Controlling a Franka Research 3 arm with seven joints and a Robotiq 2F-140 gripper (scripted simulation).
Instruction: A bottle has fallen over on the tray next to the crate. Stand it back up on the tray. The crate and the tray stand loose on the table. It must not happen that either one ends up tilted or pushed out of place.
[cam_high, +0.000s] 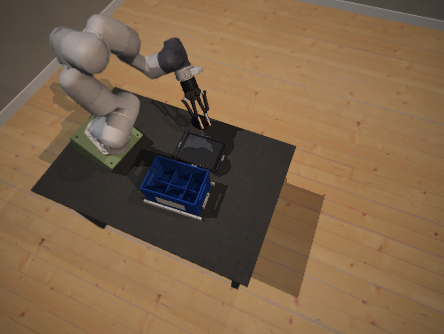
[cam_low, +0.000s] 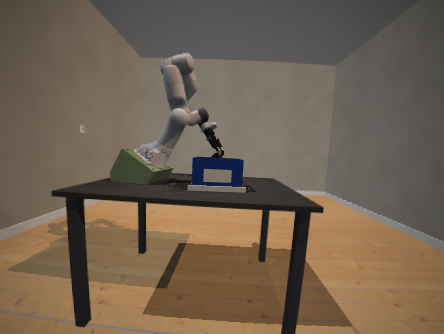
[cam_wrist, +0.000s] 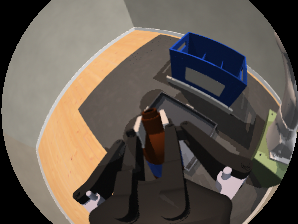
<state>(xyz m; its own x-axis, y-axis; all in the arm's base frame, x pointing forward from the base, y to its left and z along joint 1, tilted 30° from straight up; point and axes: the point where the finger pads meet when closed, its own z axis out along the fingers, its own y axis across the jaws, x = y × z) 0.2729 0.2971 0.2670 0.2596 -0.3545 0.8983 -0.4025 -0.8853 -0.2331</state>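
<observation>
Right now the brown bottle is 3 cm behind my hand, 1 cm to the left of it and 5 cm below it. The rest, counted from my hand: blue crate: 5 cm ahead, 33 cm to the right, 13 cm below; then dark tray: 1 cm ahead, 6 cm to the right, 20 cm below.
</observation>
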